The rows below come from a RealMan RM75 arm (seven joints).
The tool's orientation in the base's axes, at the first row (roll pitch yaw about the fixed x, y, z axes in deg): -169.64 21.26 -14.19
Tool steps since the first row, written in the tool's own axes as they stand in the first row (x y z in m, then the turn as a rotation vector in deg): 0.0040 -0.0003 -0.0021 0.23 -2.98 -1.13; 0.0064 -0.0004 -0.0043 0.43 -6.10 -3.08; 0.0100 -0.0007 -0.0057 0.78 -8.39 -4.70; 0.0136 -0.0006 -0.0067 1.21 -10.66 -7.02; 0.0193 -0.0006 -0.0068 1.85 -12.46 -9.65; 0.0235 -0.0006 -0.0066 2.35 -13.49 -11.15; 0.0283 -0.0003 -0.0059 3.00 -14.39 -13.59; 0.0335 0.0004 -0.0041 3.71 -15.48 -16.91; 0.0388 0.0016 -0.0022 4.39 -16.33 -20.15; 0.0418 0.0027 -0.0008 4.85 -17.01 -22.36
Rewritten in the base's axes. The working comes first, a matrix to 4 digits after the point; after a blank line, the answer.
The tool's axes in the first row as the columns of a matrix, in the base's axes (used below as rounded here):
0.9035 -0.3044 -0.3017
-0.2285 -0.9377 0.2618
-0.3626 -0.1676 -0.9168

0.0043 -0.0012 0.0005 1.46 2.45 1.45; 0.0072 -0.0022 0.0017 3.17 4.82 3.69; 0.0110 -0.0031 0.0017 4.68 6.46 5.43; 0.0145 -0.0043 0.0013 6.46 7.88 7.78; 0.0197 -0.0056 -0.0007 8.38 8.73 10.26; 0.0234 -0.0065 -0.0024 9.59 9.19 11.63; 0.0274 -0.0077 -0.0048 11.19 9.25 13.78; 0.0314 -0.0091 -0.0085 13.17 9.24 16.75; 0.0352 -0.0109 -0.0123 15.02 9.03 19.62; 0.0372 -0.0123 -0.0149 16.31 8.99 21.59
